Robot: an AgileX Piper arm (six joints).
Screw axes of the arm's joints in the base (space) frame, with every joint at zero. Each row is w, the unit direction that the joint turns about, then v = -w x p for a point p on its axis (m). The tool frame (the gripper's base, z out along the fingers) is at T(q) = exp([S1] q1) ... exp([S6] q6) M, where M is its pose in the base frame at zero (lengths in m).
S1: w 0 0 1 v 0 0 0
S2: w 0 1 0 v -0.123 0 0
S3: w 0 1 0 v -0.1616 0 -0.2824
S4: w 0.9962 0 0.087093 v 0 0.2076 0
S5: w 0 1 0 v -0.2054 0 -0.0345
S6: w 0.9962 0 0.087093 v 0 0.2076 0
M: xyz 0.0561 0 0.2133 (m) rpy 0 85.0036 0 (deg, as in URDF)
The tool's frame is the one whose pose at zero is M.
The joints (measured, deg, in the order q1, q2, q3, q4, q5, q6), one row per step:
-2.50 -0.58 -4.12 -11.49 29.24 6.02
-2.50 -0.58 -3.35 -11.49 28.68 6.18
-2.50 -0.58 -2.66 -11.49 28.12 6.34
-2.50 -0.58 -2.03 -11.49 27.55 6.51
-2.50 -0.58 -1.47 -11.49 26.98 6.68
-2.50 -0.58 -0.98 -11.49 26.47 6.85
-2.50 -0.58 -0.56 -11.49 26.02 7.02
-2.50 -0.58 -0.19 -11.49 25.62 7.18
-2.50 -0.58 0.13 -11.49 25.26 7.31
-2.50 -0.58 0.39 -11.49 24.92 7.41
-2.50 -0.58 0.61 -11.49 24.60 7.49
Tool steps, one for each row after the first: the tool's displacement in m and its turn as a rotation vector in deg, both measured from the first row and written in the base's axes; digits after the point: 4 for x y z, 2 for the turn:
0.0007 0.0001 -0.0036 0.14 0.20 0.06
0.0014 0.0002 -0.0068 0.28 0.32 0.12
0.0020 0.0004 -0.0096 0.43 0.37 0.17
0.0026 0.0005 -0.0120 0.57 0.35 0.23
0.0030 0.0006 -0.0141 0.72 0.32 0.27
0.0034 0.0008 -0.0158 0.86 0.27 0.31
0.0038 0.0009 -0.0174 1.00 0.23 0.33
0.0040 0.0009 -0.0187 1.12 0.18 0.36
0.0043 0.0010 -0.0197 1.20 0.10 0.40
0.0045 0.0011 -0.0206 1.27 0.00 0.44

